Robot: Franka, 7 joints.
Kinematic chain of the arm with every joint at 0, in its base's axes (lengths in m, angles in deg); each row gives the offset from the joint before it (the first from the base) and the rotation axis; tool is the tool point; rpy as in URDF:
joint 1: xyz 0 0 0.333 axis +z
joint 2: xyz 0 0 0 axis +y
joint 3: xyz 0 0 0.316 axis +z
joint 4: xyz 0.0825 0 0 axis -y
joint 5: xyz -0.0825 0 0.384 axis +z
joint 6: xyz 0 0 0 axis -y
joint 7: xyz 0.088 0 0 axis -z
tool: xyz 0 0 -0.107 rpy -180 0 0
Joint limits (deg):
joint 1: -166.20..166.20
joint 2: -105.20..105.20
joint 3: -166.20..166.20
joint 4: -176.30..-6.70
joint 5: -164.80..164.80
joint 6: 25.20..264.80
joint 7: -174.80..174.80
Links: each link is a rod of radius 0.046 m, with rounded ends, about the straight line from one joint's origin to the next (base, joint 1, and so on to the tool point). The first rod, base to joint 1, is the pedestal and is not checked.
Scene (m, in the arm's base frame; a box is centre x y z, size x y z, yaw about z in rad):
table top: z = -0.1
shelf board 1: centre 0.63 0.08 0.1 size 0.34 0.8 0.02 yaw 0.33
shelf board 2: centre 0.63 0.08 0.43 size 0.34 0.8 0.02 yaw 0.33
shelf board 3: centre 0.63 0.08 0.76 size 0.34 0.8 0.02 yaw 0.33
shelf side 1: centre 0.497 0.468 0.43 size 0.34 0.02 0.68 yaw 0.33
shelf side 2: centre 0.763 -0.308 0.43 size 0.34 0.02 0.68 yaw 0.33
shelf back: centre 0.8 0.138 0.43 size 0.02 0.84 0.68 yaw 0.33
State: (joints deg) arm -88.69 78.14 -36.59 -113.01 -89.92 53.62 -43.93
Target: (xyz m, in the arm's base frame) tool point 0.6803 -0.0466 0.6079
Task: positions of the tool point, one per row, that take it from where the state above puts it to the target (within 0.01 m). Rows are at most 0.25 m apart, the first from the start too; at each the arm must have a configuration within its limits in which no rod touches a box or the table.
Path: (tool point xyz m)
1: -0.2514 -0.4308 0.1269
2: -0.0798 -0.5046 0.1916
3: 0.1009 -0.5079 0.2812
4: 0.2571 -0.4379 0.3883
5: 0.3567 -0.3089 0.5018
6: 0.3788 -0.1499 0.6079
7: 0.4651 -0.1326 0.6179
8: 0.5458 -0.1074 0.6210
9: 0.6180 -0.0774 0.6177
10: 0.6803 -0.0466 0.6079

